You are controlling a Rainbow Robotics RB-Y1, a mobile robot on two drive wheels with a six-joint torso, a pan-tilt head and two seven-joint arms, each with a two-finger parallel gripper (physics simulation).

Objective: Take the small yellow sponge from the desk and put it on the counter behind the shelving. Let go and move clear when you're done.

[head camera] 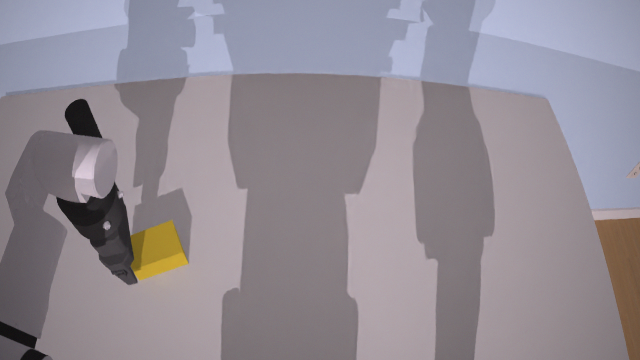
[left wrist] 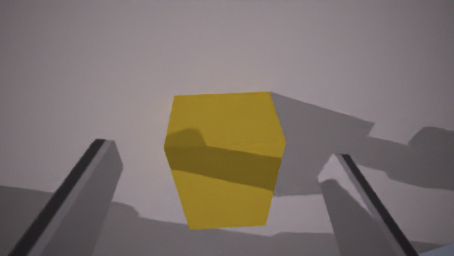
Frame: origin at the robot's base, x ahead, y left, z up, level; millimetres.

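Seen in the pictures: left gripper, fingertip midpoint: (head camera: 126,251) (left wrist: 225,159).
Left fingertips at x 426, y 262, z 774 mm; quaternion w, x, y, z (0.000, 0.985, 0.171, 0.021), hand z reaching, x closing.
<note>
Offsets run from my left fingertips to a thing's top centre. "spot": to the spot under its first point. Level surfaces: height alone.
The small yellow sponge @(dx +21, dy -43, dz -8 mm) (head camera: 159,250) (left wrist: 225,120) is a yellow block on the pale desk @(dz -53 mm) (head camera: 390,280) (left wrist: 225,45), left of the middle in the head view. My left gripper (head camera: 131,279) (left wrist: 225,159) is open, with nothing held. In the left wrist view its two fingers stand apart, one on each side of the sponge, with a gap on both sides. In the head view the gripper overlaps the sponge's left edge, and one finger is hidden. My right gripper does not show. The counter and the shelving do not show in either view.
A pale blue surface (head camera: 530,55) lies beyond the desk's far edge. Wooden floor @(dz -772 mm) (head camera: 612,270) shows past the desk's right edge, with a white strip (head camera: 617,214) along it. A small pale object @(spot: dx +533, dy -1641, dz -384 mm) (head camera: 634,171) is cut off at the right. Robot shadows fall across the desk.
</note>
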